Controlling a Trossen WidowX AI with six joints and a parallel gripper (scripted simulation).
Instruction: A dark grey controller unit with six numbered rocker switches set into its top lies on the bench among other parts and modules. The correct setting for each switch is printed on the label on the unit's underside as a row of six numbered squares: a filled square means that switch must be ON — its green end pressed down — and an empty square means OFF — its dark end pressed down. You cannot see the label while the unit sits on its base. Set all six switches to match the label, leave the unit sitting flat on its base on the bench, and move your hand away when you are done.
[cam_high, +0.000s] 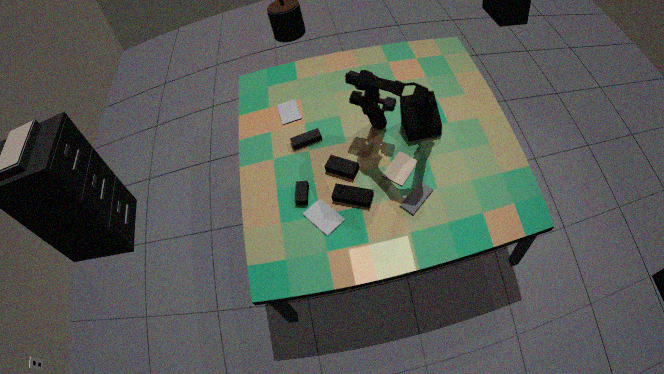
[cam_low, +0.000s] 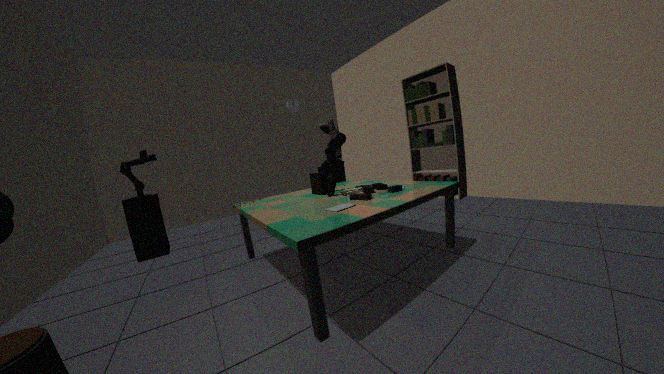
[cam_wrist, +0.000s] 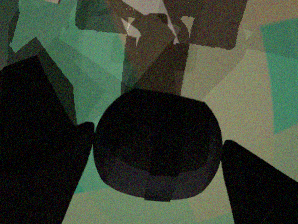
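Right now the module is 190 mm ahead of my gripper tip, 150 mm to the left of it and 110 mm below it.
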